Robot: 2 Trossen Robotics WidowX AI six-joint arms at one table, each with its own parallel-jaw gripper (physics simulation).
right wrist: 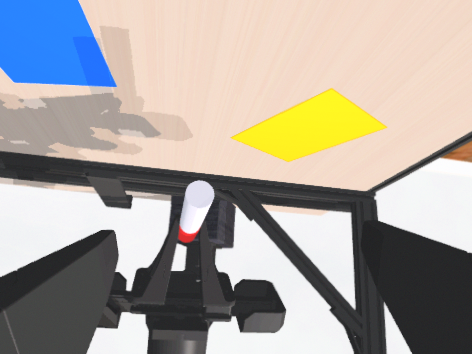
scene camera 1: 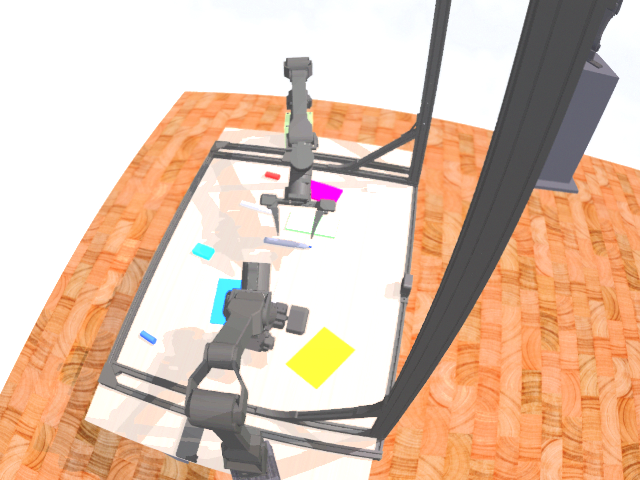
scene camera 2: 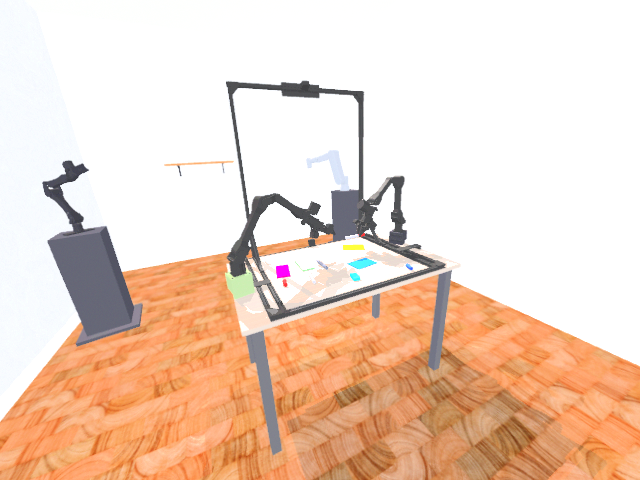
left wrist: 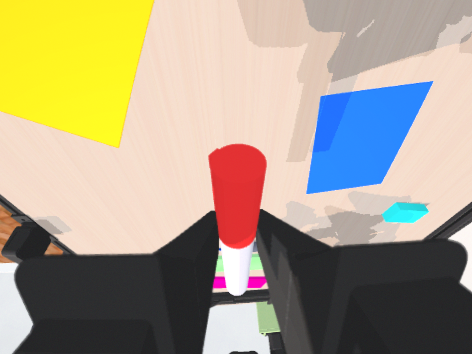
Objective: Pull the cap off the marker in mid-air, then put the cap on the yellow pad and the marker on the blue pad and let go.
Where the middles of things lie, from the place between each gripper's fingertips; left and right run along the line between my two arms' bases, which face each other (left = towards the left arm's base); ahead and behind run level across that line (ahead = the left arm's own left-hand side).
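The yellow pad (scene camera 1: 325,352) is 250 mm to the left of my right hand, 80 mm behind it and 170 mm below it; from my left hand, the yellow pad is 60 mm to the left, 120 mm behind and 120 mm below. Counted from my right hand, the cyan block (left wrist: 399,212) is 290 mm ahead, 60 mm to the right and 160 mm below, and from my left hand the cyan block is 250 mm ahead, 250 mm to the right and 110 mm below. The blue pad (left wrist: 358,134) is 100 mm to the left of my right hand, 170 mm ahead of it and 170 mm below it. From my left hand, the blue pad is 90 mm to the right, 130 mm ahead and 120 mm below. As for the white marker (right wrist: 199,195), it's 170 mm to the left of my right hand, 30 mm ahead of it and 40 mm below it, and from my left hand the white marker is 20 mm to the right and 10 mm above.
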